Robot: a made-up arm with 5 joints.
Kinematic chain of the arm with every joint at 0, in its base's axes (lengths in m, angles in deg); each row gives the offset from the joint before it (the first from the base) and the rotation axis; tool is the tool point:
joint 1: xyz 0 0 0.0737 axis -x
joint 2: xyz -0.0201 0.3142 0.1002 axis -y
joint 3: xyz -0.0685 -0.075 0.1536 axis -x
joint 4: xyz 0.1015 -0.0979 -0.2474 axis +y
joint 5: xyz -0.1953 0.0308 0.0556 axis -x
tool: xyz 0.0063 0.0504 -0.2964
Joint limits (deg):
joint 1: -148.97..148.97
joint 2: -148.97..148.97
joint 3: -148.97..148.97
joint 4: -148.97..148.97
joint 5: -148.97..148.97
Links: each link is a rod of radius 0.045 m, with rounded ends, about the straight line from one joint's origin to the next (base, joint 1, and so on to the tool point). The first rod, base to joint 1, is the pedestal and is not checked.
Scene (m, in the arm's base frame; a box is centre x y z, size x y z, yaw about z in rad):
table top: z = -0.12
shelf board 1: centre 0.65 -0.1 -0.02 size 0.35 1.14 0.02 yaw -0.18
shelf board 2: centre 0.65 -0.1 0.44 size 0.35 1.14 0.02 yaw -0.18
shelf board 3: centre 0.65 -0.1 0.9 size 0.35 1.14 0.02 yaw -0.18
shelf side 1: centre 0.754 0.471 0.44 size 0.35 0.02 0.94 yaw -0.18
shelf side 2: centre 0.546 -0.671 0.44 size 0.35 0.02 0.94 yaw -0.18
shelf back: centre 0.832 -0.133 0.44 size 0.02 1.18 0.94 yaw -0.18
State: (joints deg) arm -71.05 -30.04 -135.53 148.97 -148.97
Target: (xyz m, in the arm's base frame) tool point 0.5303 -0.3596 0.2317
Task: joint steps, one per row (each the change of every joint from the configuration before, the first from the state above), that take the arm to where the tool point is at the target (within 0.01 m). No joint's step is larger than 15 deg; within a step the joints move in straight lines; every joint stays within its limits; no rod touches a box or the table.
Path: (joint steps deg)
1: 11.51 12.32 1.13 -10.38 10.00
2: 11.51 12.33 1.13 -10.39 10.00
3: 11.51 12.32 1.13 -10.38 10.00
4: -13.91 -9.51 -5.61 -6.49 7.55
5: -13.91 -9.50 -5.61 -6.49 7.55
6: -13.92 -9.51 -5.61 -6.49 7.55
7: -9.06 -3.78 0.00 11.05 -8.71
8: -9.06 -3.78 0.00 11.05 -8.72
9: -9.06 -3.78 0.00 11.05 -8.72

